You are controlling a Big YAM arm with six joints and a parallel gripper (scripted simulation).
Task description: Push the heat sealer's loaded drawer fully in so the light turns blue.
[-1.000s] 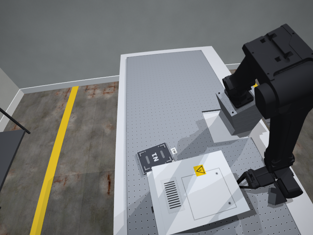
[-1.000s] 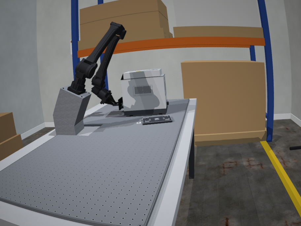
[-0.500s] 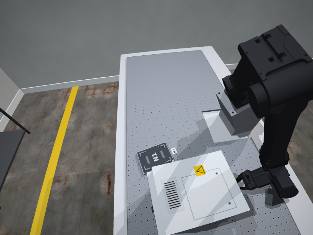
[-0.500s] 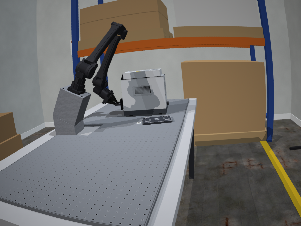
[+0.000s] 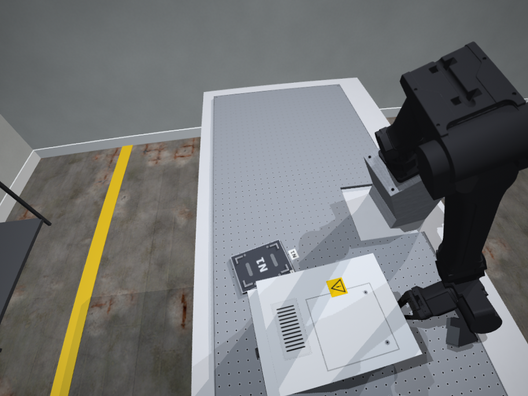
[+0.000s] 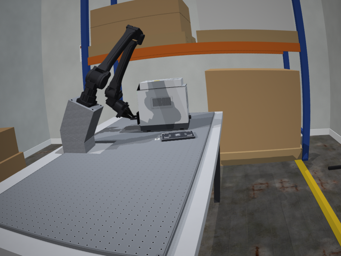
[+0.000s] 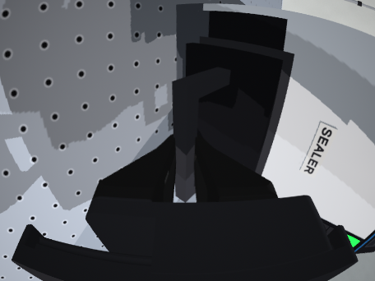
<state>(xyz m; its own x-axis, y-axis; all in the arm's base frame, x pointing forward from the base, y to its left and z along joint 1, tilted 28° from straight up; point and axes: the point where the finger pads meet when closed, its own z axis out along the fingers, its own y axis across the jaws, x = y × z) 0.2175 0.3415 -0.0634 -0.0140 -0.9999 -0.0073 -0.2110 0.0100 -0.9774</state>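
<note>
Right now my hand is 110 mm short of the black drawer and 10 mm above it. The rest, counted from my hand: white tag (250 mm to the right, 170 mm ahead, 70 mm below).
</note>
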